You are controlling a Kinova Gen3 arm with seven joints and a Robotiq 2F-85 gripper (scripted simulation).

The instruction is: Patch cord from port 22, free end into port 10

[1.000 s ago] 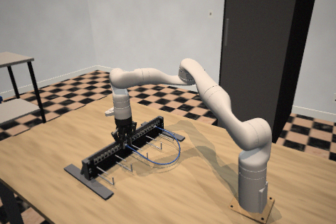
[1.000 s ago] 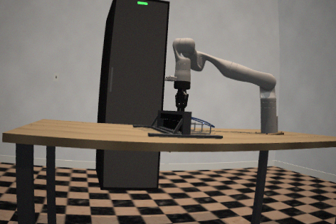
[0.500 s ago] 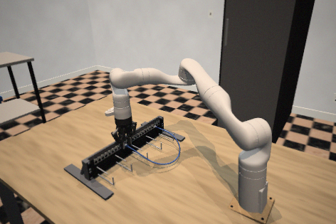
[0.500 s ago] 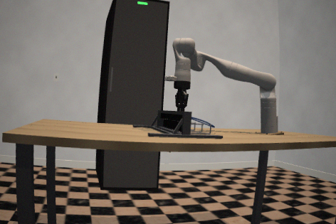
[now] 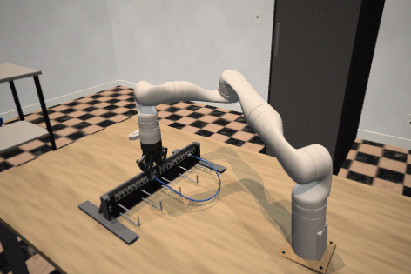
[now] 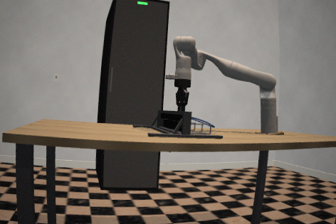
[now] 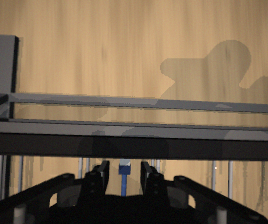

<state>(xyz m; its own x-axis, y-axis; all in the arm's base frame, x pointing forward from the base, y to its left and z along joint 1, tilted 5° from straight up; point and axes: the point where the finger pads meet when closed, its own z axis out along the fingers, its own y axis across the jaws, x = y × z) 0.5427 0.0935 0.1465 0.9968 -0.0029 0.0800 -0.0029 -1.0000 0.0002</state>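
The plug is 10 mm ahead of my hand and 20 mm below it.
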